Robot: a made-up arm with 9 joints. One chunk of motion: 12 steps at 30 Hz.
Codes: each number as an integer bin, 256 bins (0 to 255) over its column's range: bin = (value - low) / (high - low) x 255, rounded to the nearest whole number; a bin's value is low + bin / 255 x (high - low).
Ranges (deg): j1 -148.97..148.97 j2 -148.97..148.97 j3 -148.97..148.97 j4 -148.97..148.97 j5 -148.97..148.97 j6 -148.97..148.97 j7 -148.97..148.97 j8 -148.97..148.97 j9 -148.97..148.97
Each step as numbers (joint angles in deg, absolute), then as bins.
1 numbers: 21.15 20.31 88.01 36.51 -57.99 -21.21 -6.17 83.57 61.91
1 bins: 146 145 203 159 78 109 122 199 180
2 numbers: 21.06 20.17 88.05 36.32 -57.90 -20.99 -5.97 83.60 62.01
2 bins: 146 145 203 159 78 110 122 199 181
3 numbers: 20.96 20.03 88.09 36.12 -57.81 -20.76 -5.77 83.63 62.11
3 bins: 145 145 203 158 78 110 123 199 181
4 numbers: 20.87 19.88 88.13 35.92 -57.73 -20.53 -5.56 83.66 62.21
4 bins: 145 145 203 158 78 110 123 199 181
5 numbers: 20.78 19.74 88.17 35.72 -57.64 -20.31 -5.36 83.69 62.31
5 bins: 145 144 203 158 78 110 123 199 181
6 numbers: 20.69 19.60 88.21 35.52 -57.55 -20.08 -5.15 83.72 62.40
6 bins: 145 144 203 158 78 110 123 199 181
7 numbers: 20.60 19.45 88.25 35.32 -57.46 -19.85 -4.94 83.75 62.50
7 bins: 145 144 203 158 78 111 123 199 181
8 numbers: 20.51 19.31 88.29 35.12 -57.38 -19.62 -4.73 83.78 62.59
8 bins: 145 144 203 158 78 111 123 199 181
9 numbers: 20.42 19.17 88.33 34.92 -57.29 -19.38 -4.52 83.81 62.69
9 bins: 145 144 203 157 78 111 124 199 181
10 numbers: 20.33 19.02 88.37 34.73 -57.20 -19.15 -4.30 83.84 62.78
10 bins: 145 144 203 157 79 111 124 199 181
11 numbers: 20.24 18.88 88.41 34.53 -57.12 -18.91 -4.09 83.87 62.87
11 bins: 145 144 203 157 79 111 124 199 181
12 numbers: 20.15 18.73 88.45 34.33 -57.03 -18.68 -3.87 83.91 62.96
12 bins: 145 144 203 157 79 112 124 199 181
